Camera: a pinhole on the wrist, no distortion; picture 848 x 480 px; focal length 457.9 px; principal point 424.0 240.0 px. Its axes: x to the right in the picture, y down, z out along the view. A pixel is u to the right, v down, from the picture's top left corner.
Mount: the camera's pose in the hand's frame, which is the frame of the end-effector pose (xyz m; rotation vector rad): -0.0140 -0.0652 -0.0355 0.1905 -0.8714 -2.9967
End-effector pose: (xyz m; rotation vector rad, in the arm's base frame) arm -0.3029 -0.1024 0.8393 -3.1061 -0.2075 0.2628
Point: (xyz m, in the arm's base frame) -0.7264 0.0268 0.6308
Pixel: outside the picture
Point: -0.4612 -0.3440 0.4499
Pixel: 460.4 232.2
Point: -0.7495 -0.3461 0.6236
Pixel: 793.0 205.3
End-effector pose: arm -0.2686 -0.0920 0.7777 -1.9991 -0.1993 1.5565
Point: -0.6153 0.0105 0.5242
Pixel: 193.0 300.8
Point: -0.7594 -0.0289 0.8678
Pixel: 538.1 432.2
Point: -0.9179 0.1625 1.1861
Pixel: outside the picture
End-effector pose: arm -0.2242 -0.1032 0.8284 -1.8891 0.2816 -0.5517
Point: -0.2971 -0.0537 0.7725
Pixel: 736.4 37.0
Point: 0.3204 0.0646 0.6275
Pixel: 31.2 308.7
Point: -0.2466 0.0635 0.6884
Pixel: 575.1 240.1
